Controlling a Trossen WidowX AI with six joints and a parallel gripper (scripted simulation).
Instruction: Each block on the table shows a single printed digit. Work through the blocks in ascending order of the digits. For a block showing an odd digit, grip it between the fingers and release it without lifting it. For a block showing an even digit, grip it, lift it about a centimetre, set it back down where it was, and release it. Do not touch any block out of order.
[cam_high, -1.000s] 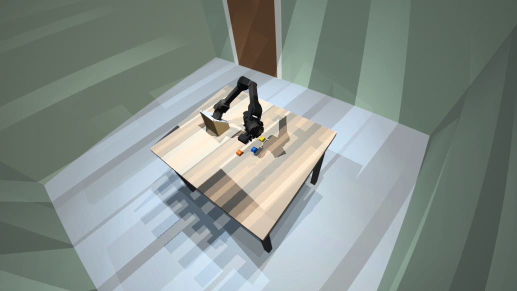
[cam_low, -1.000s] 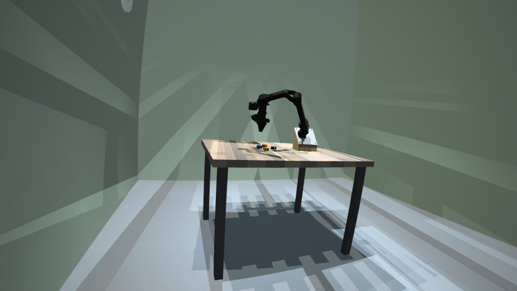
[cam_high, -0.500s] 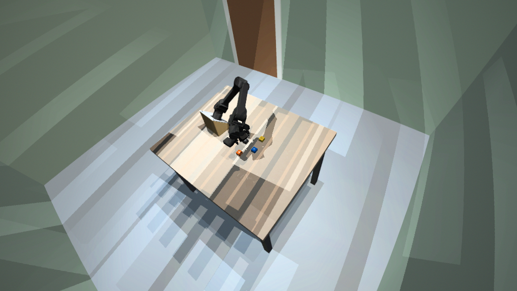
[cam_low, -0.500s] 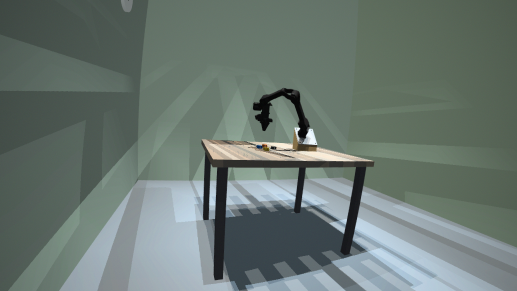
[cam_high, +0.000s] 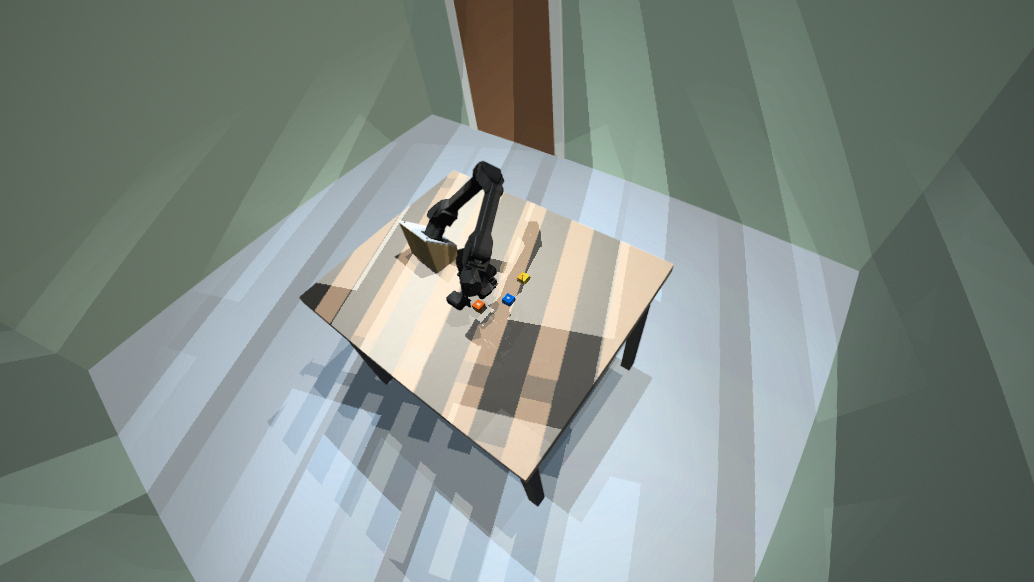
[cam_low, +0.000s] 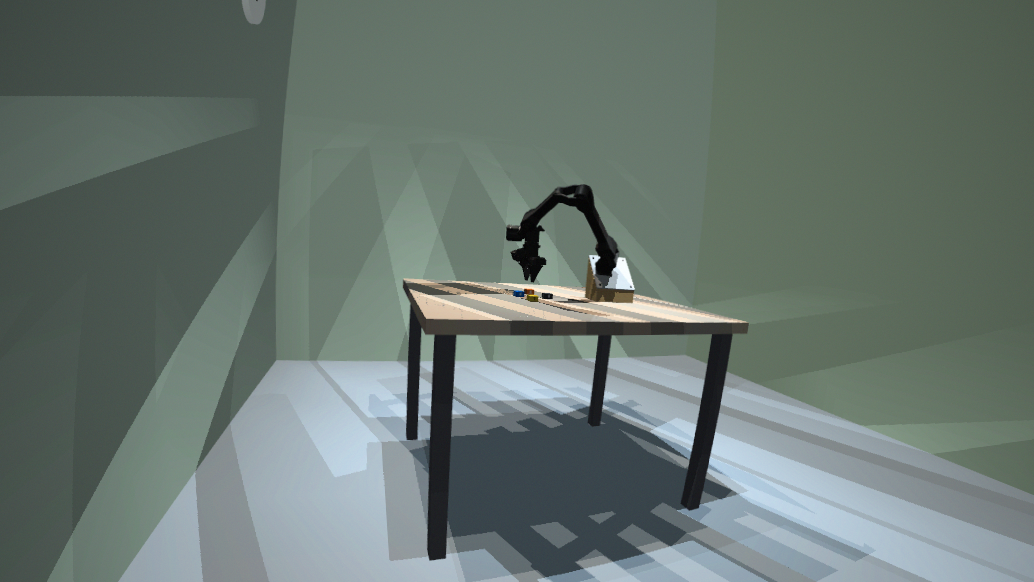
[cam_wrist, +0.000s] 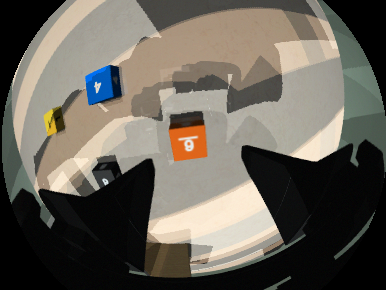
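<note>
Right now my gripper tip is 40 mm above the orange block. The rest, counted from my gripper tip: black block: 100 mm to the left, 50 mm behind, 40 mm below; yellow block: 190 mm to the left, 40 mm below, 30 mm ahead; blue block: 90 mm to the left, 60 mm ahead, 40 mm below.
</note>
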